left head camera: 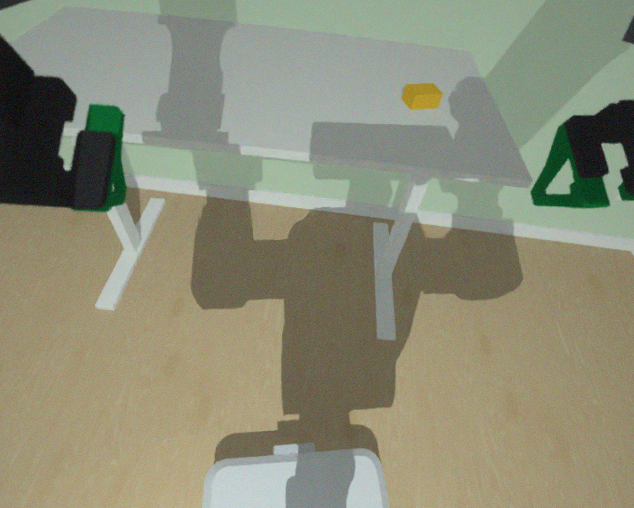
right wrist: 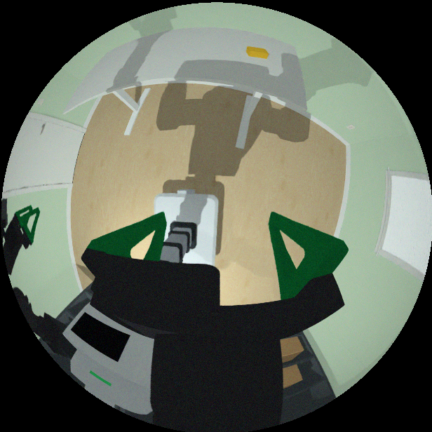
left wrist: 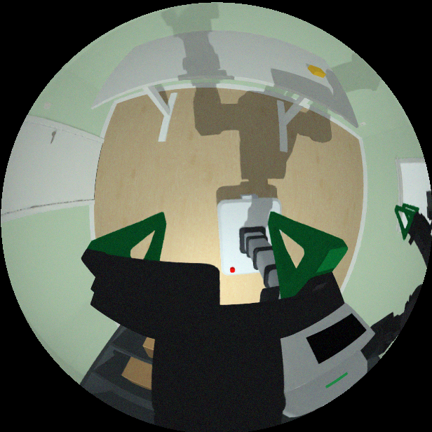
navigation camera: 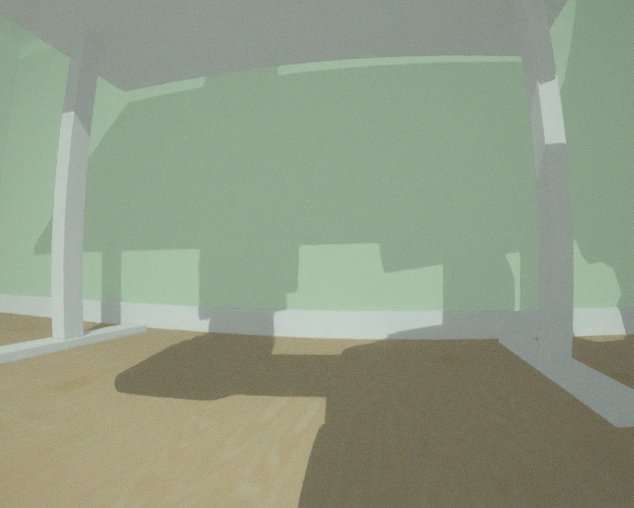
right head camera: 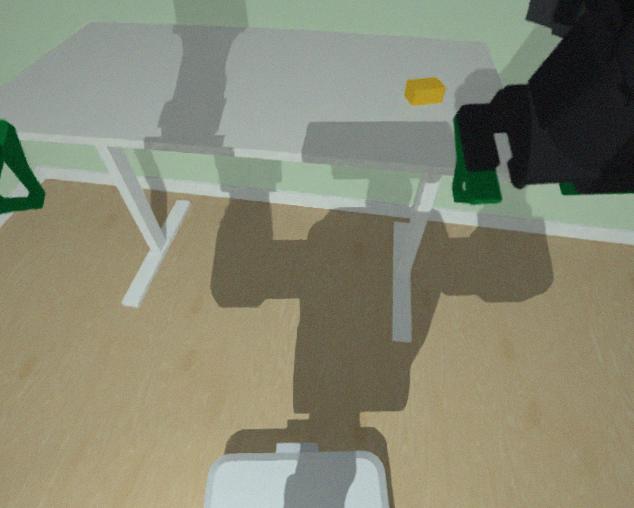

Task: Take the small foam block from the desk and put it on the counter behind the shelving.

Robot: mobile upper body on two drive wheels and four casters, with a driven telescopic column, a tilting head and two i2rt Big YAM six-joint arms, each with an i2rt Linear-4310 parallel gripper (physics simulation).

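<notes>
The small foam block, a yellow block, lies on the grey desk, toward its right end. My left gripper is open and empty, at the left of the head views, apart from the block. My right gripper is open and empty, to the right of the block in the head views and not touching it. The counter does not show in these views.
Dark shelving with brown boxes shows low in the wrist views. My white base stands before the desk. Desk legs stand on the floor, with a green wall behind.
</notes>
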